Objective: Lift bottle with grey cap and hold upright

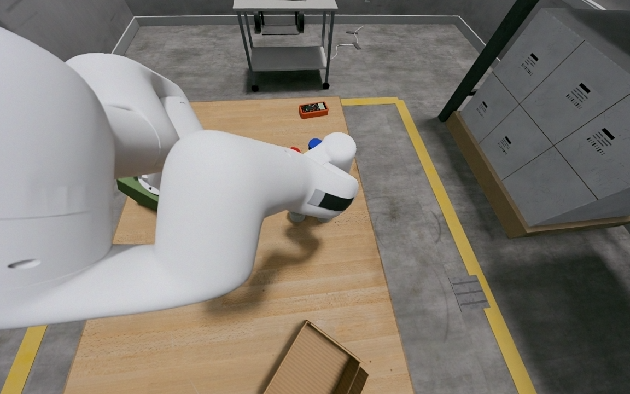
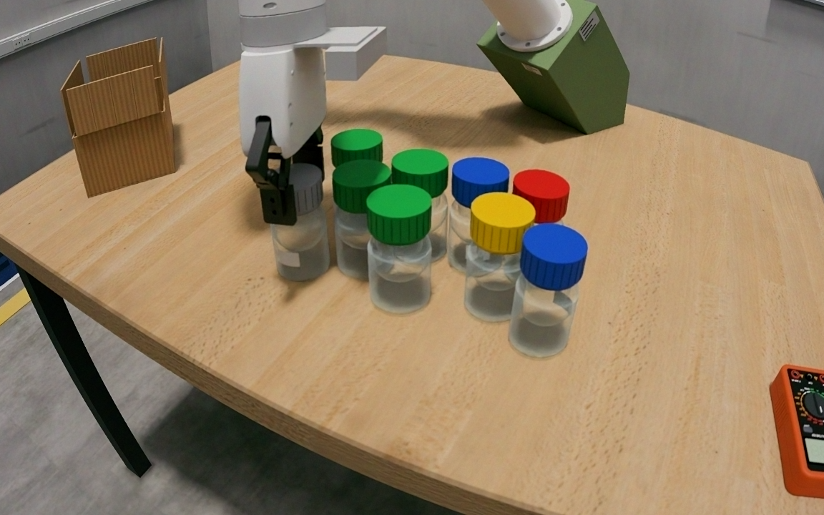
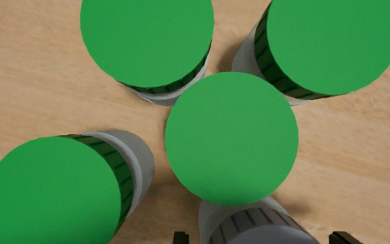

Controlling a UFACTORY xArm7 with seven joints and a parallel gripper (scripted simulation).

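My hand is 4 cm above the grey-capped bottle. From my hand the other things lie so: orange multimeter (9 cm ahead, 53 cm to the left, 8 cm below); yellow-capped bottle (1 cm behind, 19 cm to the left, 4 cm below); red-capped bottle (7 cm behind, 22 cm to the left, 4 cm below).
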